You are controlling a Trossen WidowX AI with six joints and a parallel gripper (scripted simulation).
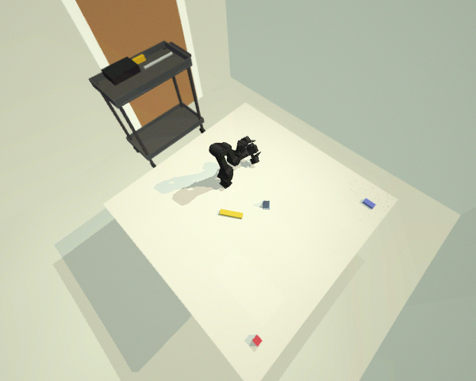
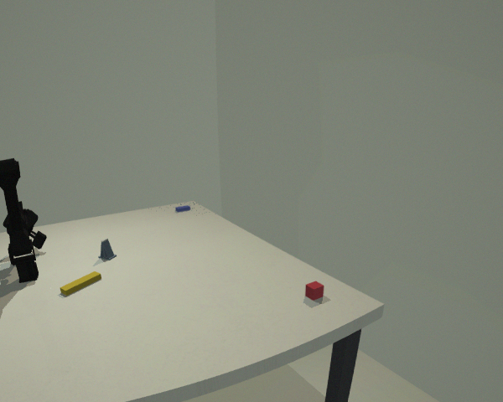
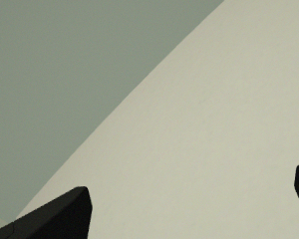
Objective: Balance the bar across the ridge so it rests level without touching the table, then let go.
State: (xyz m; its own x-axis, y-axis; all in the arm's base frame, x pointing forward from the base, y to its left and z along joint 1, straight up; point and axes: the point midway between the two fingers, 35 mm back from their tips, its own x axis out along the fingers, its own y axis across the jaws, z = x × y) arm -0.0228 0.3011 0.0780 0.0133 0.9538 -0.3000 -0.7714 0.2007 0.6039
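Now: gripper tip 210 mm short of the yellow bar, 470 mm to the left of it and 60 mm above it. The rest, counted from my gripper tip: red cube 760 mm ahead, 830 mm to the right, 50 mm below; blue block 760 mm ahead, 170 mm to the left, 60 mm below.
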